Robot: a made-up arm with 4 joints.
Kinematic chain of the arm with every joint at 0, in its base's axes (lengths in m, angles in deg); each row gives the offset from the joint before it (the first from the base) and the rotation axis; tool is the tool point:
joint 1: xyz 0 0 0.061 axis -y
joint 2: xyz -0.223 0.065 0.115 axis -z
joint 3: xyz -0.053 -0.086 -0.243 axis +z
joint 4: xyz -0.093 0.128 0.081 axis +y
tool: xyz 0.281 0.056 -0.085
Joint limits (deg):
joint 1: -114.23..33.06
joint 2: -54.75..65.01
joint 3: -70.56..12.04
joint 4: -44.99..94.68
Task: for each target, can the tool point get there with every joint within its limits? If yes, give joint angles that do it. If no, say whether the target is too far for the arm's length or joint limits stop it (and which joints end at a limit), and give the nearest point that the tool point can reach.
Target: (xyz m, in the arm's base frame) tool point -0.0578 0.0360 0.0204
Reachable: yes | joints -81.23 -27.13 -54.44 -13.64
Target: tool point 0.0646 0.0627 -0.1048
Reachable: yes | joints 18.84 -31.90 -55.98 9.63
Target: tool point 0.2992 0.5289 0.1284
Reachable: no: joint limits stop it (at a limit: joint 1, joint 2, joint 4) | nearest point 0.1589 0.2198 0.1910 | short by 0.345 m
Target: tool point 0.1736 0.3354 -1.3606
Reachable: no: too far | nearest point -0.1811 0.2046 -0.4548 | short by 0.981 m
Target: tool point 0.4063 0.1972 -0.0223
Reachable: no: joint limits stop it (at a limit: joint 1, joint 2, joint 3) | nearest point 0.1223 0.1028 -0.0714 | short by 0.303 m
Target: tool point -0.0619 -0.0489 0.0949
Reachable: yes | joints 6.58 29.75 -29.23 -34.23
